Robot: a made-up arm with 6 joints. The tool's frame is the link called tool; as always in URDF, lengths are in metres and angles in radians.
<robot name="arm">
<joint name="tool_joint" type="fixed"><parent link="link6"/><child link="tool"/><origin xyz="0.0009 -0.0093 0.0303" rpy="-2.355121 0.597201 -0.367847"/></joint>
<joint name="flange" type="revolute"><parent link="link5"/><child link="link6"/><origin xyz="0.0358 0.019 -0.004"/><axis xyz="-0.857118 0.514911 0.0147"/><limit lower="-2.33" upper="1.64"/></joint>
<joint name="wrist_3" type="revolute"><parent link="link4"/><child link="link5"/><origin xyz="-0.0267 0.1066 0.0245"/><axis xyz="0 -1 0"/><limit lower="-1.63" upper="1.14"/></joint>
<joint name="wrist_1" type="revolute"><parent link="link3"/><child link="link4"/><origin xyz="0.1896 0.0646 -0.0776"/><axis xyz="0 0 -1"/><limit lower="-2.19" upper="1.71"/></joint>
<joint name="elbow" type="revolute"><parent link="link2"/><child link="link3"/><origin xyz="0.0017 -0.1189 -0.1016"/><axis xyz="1 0 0"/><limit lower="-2.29" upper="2.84"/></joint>
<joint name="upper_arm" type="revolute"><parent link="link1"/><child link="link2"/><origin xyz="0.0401 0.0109 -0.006"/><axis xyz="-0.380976 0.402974 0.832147"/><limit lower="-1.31" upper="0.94"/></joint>
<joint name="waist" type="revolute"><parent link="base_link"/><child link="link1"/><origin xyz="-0.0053 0.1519 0.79"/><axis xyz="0 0 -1"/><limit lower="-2.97" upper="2.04"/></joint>
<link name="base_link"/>
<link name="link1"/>
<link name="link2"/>
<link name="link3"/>
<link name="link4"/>
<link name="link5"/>
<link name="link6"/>
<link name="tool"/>
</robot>
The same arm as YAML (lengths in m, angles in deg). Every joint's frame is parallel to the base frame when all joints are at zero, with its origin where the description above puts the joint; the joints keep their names.
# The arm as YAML. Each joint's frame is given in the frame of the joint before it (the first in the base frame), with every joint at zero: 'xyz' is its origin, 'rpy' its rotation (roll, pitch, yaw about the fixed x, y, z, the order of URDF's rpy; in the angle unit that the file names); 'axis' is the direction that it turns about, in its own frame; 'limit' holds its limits. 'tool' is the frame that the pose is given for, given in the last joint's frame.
units:
  length: m
  angle: deg
joints:
  - name: waist
    type: revolute
    origin:
      xyz: [-0.0053, 0.1519, 0.79]
      rpy: [0.0, 0.0, 0.0]
    axis: [0.0, 0.0, -1.0]
    limit:
      lower: -170.17
      upper: 116.88
  - name: upper_arm
    type: revolute
    origin:
      xyz: [0.0401, 0.0109, -0.006]
      rpy: [0.0, 0.0, 0.0]
    axis: [-0.381008, 0.403008, 0.832116]
    limit:
      lower: -75.06
      upper: 53.86
  - name: elbow
    type: revolute
    origin:
      xyz: [0.0017, -0.1189, -0.1016]
      rpy: [0.0, 0.0, 0.0]
    axis: [1.0, 0.0, 0.0]
    limit:
      lower: -131.21
      upper: 162.72
  - name: wrist_1
    type: revolute
    origin:
      xyz: [0.1896, 0.0646, -0.0776]
      rpy: [0.0, 0.0, 0.0]
    axis: [0.0, 0.0, -1.0]
    limit:
      lower: -125.48
      upper: 97.98
  - name: wrist_3
    type: revolute
    origin:
      xyz: [-0.0267, 0.1066, 0.0245]
      rpy: [0.0, 0.0, 0.0]
    axis: [0.0, -1.0, 0.0]
    limit:
      lower: -93.39
      upper: 65.32
  - name: flange
    type: revolute
    origin:
      xyz: [0.0358, 0.019, -0.004]
      rpy: [0.0, 0.0, 0.0]
    axis: [-0.857118, 0.514911, 0.0147]
    limit:
      lower: -133.5
      upper: 93.97
tool:
  origin:
    xyz: [0.0009, -0.0093, 0.0303]
    rpy: [-134.94, 34.22, -21.08]

